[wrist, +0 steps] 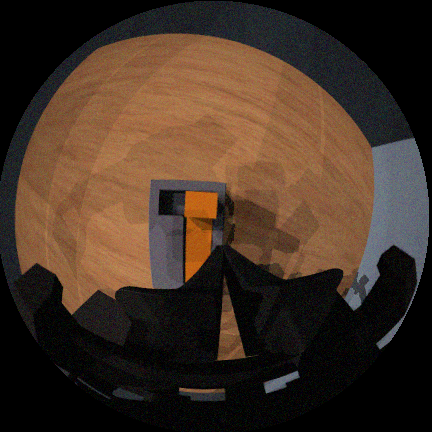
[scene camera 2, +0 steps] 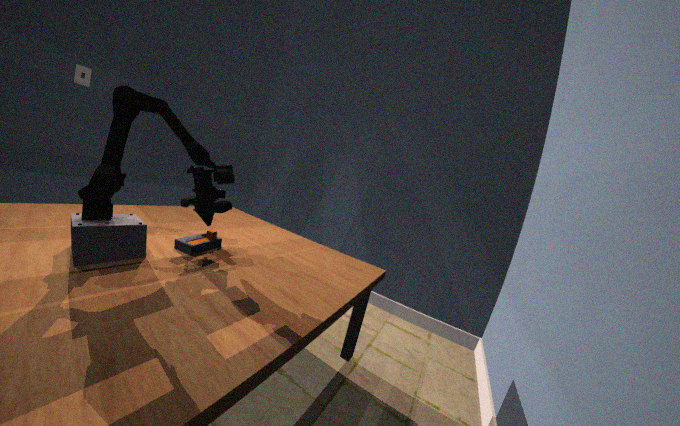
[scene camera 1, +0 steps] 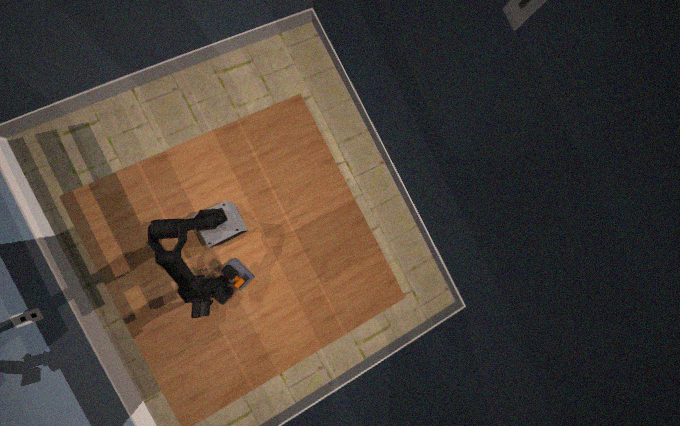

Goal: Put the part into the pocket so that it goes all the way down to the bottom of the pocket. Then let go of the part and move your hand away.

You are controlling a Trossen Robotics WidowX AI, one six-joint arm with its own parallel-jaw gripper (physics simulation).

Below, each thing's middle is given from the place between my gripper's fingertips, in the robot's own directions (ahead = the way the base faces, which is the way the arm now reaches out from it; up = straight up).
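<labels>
Pocket block (wrist: 166, 222): 80 mm below my hand, 20 mm behind, 30 mm to the left. Orange L-shaped part (wrist: 200, 207): 60 mm below my hand, 10 mm behind, 10 mm to the left.
</labels>
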